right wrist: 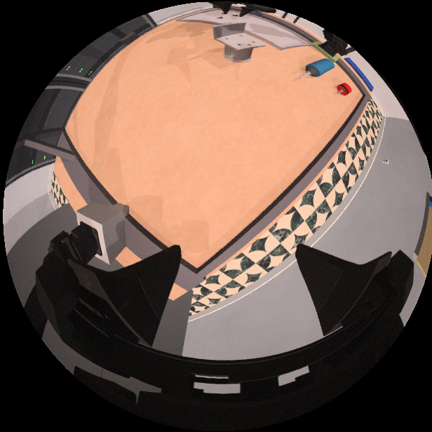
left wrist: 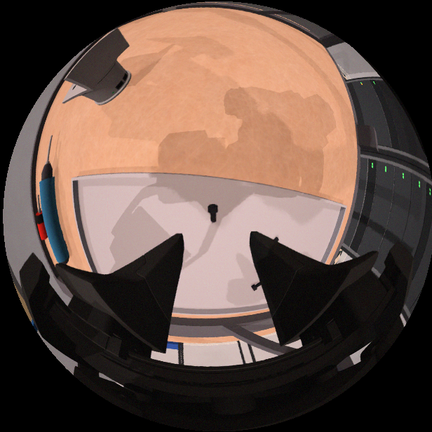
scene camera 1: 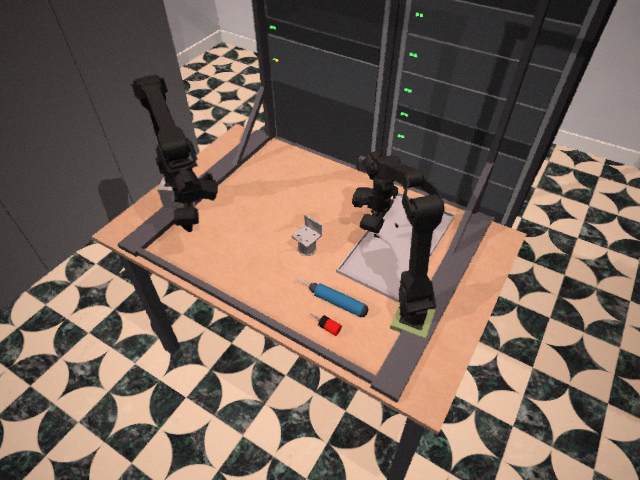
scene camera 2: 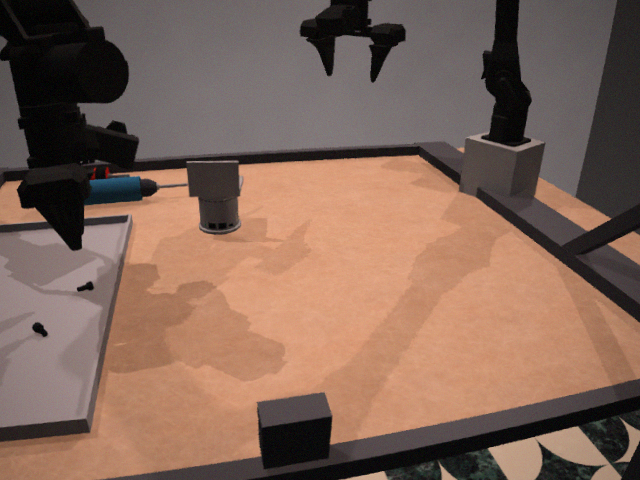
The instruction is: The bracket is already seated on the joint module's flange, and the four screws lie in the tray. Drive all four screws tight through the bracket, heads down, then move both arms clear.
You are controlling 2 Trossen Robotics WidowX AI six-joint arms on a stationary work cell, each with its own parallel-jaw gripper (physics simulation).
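Places are measured from the left arm's base along level axes (x up, y right, z ahead), in millimetres.
Pixels of known places: left gripper, fingertip midpoint: (scene camera 2: 78, 242); right gripper, fingertip midpoint: (scene camera 2: 350, 78); left arm's base, origin of the base link: (scene camera 1: 413, 317); right arm's base, origin of the base link: (scene camera 2: 506, 139).
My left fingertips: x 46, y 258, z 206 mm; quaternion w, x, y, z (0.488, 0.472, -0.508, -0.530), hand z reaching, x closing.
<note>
Ahead of a thing's pixels: the offset from my left fingertips to its top centre. "pt": to the spot under its first point.
The grey bracket (scene camera 1: 307, 235) (scene camera 2: 212, 178) (left wrist: 100, 57) (right wrist: 240, 41) sits on the upright joint module @(dy -135, dx -3, dz +186 mm) (scene camera 1: 306, 249) (scene camera 2: 219, 212). Dark spots show on its flat plate; I cannot tell holes from screw heads. Three black screws lie in the grey tray @(dy +8, dx -50, dz -76 mm) (scene camera 1: 361, 258) (left wrist: 110, 200): one screw @(dy +3, dx -51, dz -3 mm) (scene camera 2: 85, 286) (left wrist: 213, 212) near the tray's edge, a second @(dy +79, dx -52, dz -46 mm) (scene camera 1: 396, 224) (scene camera 2: 39, 329) partly hidden by a finger in the left wrist view, and a third (left wrist: 255, 287). My left gripper (left wrist: 216, 238) is part open and empty, pointing down above the tray. My right gripper (scene camera 2: 351, 78) (right wrist: 241, 251) is wide open and empty, raised far from the bracket.
A blue driver @(pt dy -301, dx -29, dz +5 mm) (scene camera 1: 338, 299) (scene camera 2: 114, 189) (left wrist: 52, 220) (right wrist: 320, 67) and a smaller red driver @(dy -375, dx -32, dz +17 mm) (scene camera 1: 329, 325) (left wrist: 41, 226) (right wrist: 344, 89) lie on the table before the tray in scene camera 1. Dark frame rails edge the table. A dark block @(dy +308, dx -9, dz +156 mm) (scene camera 2: 294, 428) stands at the near edge in scene camera 2.
</note>
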